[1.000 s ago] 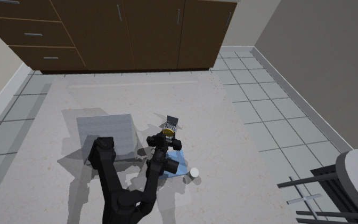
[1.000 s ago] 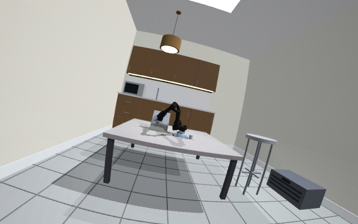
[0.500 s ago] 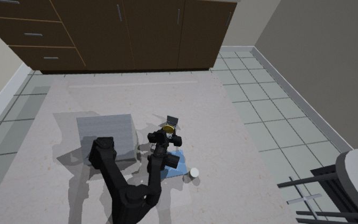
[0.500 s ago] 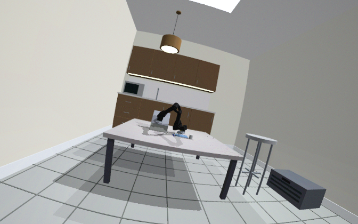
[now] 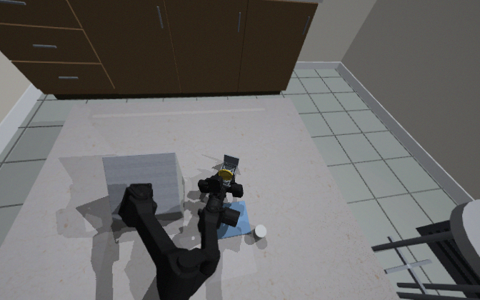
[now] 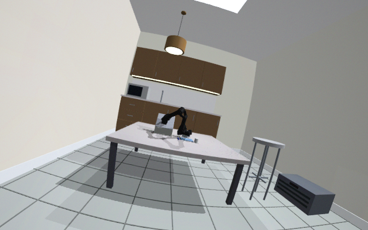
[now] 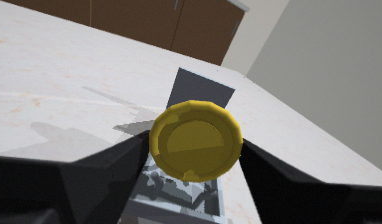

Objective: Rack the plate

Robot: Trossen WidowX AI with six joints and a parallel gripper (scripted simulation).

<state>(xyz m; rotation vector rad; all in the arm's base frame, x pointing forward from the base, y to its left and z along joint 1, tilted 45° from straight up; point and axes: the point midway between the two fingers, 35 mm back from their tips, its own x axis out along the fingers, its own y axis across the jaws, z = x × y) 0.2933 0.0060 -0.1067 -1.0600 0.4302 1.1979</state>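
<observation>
Now: gripper tip 1 cm to the left of the yellow plate. The rest, counted from my gripper tip: grey dish rack (1 cm ahead, 2 cm to the left, 3 cm below); white cup (12 cm ahead, 25 cm to the right, 3 cm below); blue utensil (9 cm behind, 23 cm to the right, 5 cm below).
</observation>
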